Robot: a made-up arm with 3 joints. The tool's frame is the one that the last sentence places.
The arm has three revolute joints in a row. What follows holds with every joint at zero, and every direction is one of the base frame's. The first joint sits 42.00 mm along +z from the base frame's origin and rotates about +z. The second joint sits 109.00 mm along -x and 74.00 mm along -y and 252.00 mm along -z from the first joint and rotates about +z. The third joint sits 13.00 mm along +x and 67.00 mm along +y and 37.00 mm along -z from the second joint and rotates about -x. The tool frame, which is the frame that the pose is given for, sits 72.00 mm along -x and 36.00 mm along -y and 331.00 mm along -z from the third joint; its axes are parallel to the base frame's.
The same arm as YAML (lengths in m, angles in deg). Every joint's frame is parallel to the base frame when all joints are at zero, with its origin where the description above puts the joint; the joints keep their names.
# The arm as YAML. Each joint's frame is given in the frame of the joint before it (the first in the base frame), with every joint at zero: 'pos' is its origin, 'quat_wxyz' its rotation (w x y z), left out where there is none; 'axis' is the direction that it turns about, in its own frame. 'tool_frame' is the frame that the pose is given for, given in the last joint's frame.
length_unit: m
angle_unit: deg
joints:
  - joint: joint 1
    pos: [0.0, 0.0, 0.042]
    axis: [0.0, 0.0, 1.0]
  - joint: joint 2
    pos: [-0.109, -0.074, -0.252]
    axis: [0.0, 0.0, 1.0]
  - joint: joint 3
    pos: [0.013, 0.067, -0.037]
    axis: [-1.0, 0.0, 0.0]
tool_frame:
  pos: [-0.072, -0.036, -0.331]

